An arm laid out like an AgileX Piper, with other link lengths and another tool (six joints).
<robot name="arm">
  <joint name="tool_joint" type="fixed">
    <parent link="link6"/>
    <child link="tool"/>
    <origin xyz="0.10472 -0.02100 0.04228" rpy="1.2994 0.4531 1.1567"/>
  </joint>
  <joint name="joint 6" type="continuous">
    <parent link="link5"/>
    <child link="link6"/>
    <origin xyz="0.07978 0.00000 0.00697"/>
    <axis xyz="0.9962 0 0.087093"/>
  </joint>
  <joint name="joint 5" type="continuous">
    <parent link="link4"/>
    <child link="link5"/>
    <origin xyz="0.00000 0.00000 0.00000"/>
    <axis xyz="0 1 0"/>
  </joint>
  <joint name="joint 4" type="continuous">
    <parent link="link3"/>
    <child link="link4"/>
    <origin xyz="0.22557 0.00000 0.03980"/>
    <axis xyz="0.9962 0 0.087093"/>
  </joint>
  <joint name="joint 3" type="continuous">
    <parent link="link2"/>
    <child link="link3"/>
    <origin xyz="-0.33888 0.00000 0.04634"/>
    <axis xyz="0 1 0"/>
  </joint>
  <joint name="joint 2" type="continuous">
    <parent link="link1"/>
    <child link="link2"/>
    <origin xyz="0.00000 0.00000 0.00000"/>
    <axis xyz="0 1 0"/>
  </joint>
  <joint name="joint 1" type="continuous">
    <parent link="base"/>
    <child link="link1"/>
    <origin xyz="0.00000 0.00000 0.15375"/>
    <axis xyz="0 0 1"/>
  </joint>
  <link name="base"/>
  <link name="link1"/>
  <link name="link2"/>
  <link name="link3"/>
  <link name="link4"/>
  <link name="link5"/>
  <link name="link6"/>
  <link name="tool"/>
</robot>
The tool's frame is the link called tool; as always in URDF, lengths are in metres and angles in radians. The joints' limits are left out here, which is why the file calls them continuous.
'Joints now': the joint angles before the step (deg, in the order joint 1, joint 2, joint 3, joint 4, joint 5, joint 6). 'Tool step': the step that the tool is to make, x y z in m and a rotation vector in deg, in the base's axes. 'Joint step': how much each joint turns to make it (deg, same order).
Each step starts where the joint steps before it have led.
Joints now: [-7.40, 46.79, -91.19, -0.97, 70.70, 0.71]
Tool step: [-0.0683, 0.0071, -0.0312, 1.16, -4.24, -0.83]
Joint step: [-0.02, -13.09, 9.31, -0.22, -0.25, 1.95]
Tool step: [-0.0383, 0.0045, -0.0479, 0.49, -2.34, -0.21]
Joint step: [0.03, -11.35, 11.42, -0.03, -2.32, 0.88]
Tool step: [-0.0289, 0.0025, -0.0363, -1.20, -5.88, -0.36]
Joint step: [0.00, -10.73, 9.90, -0.54, -5.16, 0.00]
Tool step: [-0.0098, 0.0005, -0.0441, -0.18, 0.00, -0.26]
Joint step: [-0.02, -7.46, 8.15, -0.31, -0.72, 0.02]
